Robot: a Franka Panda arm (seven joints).
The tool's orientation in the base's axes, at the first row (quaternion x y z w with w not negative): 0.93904, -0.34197, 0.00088, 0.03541
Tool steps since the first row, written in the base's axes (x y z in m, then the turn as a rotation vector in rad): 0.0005, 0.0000, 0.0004, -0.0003, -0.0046, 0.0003; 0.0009, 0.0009, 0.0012, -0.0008, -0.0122, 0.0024; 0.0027, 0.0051, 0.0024, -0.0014, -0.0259, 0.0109; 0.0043, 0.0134, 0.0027, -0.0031, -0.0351, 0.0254; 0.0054, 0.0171, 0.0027, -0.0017, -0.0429, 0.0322; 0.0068, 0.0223, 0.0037, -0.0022, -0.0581, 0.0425; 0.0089, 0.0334, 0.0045, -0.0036, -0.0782, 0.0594; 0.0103, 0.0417, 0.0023, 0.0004, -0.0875, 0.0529; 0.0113, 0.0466, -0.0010, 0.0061, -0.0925, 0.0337; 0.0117, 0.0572, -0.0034, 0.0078, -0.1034, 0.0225; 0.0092, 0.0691, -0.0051, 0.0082, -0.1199, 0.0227
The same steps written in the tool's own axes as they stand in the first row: 0.0004, -0.0003, -0.0004, 0.0027, 0.0037, 0.0000; 0.0001, -0.0012, -0.0013, 0.0073, 0.0100, -0.0016; -0.0011, -0.0055, -0.0028, 0.0158, 0.0214, -0.0091; -0.0052, -0.0128, -0.0037, 0.0208, 0.0305, -0.0229; -0.0068, -0.0163, -0.0040, 0.0271, 0.0360, -0.0292; -0.0090, -0.0212, -0.0053, 0.0367, 0.0486, -0.0384; -0.0145, -0.0309, -0.0069, 0.0490, 0.0659, -0.0539; -0.0188, -0.0383, -0.0053, 0.0579, 0.0700, -0.0469; -0.0213, -0.0429, -0.0024, 0.0649, 0.0689, -0.0275; -0.0279, -0.0514, -0.0007, 0.0730, 0.0754, -0.0157; -0.0375, -0.0590, 0.0002, 0.0839, 0.0878, -0.0148
